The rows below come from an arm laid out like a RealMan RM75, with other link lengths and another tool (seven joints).
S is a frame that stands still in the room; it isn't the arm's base.
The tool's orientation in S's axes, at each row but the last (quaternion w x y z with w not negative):
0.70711, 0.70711, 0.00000, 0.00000
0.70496, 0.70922, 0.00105, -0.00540
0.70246, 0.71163, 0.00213, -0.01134
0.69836, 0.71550, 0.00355, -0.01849
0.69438, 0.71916, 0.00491, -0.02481
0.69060, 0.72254, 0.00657, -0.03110
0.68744, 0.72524, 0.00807, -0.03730
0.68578, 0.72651, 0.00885, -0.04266
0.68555, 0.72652, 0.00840, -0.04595
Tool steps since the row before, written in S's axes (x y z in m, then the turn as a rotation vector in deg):
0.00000, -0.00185, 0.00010, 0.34, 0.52, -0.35
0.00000, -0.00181, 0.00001, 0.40, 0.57, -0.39
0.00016, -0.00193, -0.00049, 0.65, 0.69, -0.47
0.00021, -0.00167, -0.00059, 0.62, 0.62, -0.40
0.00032, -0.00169, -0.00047, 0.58, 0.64, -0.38
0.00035, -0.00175, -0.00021, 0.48, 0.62, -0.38
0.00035, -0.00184, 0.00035, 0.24, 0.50, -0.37
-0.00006, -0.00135, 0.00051, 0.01, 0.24, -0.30
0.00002, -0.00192, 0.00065, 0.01, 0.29, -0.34
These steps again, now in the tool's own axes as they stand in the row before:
0.00000, 0.00010, 0.00185, 0.34, -0.35, -0.52
0.00001, 0.00002, 0.00181, 0.40, -0.39, -0.57
0.00019, -0.00046, 0.00193, 0.65, -0.47, -0.69
0.00026, -0.00054, 0.00168, 0.62, -0.40, -0.62
0.00039, -0.00040, 0.00170, 0.58, -0.38, -0.64
0.00042, -0.00011, 0.00174, 0.48, -0.38, -0.62
0.00040, 0.00047, 0.00180, 0.24, -0.38, -0.49
-0.00004, 0.00058, 0.00132, 0.02, -0.31, -0.22
0.00007, 0.00076, 0.00188, 0.02, -0.36, -0.27

